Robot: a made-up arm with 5 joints.
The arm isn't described. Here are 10 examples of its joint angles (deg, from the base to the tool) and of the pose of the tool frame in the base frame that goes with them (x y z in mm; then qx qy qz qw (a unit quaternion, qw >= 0)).
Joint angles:
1: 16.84 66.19 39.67 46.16 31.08
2: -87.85 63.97 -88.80 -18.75 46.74
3: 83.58 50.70 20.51 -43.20 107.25
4: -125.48 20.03 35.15 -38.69 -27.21
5: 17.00 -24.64 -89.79 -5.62 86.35
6: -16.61 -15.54 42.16 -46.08 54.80
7: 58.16 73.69 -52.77 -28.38 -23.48
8: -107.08 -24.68 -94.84 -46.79 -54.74
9: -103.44 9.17 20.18 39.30 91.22
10: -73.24 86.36 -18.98 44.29 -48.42
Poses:
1: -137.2 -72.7 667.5 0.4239 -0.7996 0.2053 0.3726
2: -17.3 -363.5 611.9 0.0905 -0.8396 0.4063 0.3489
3: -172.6 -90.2 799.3 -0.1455 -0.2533 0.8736 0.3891
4: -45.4 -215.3 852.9 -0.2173 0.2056 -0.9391 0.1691
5: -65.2 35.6 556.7 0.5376 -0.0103 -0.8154 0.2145
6: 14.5 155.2 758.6 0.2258 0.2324 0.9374 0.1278
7: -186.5 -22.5 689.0 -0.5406 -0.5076 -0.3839 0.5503
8: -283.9 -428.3 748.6 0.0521 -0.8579 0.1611 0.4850
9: -144.9 -283.1 597.9 -0.7810 0.3890 -0.2770 0.4025
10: 137.7 -250.9 681.1 0.8413 -0.0698 0.0061 0.5360
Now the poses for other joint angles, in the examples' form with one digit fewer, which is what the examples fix.
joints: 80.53 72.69 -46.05 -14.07 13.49
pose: -102 30 601 -0.751 -0.497 -0.126 0.416
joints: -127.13 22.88 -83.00 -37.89 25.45
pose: 40 -438 690 0.227 -0.803 0.538 0.121
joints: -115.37 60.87 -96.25 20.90 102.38
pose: 85 -168 550 -0.036 0.979 -0.142 0.141
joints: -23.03 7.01 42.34 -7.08 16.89
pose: -72 6 733 0.243 -0.117 0.847 0.459
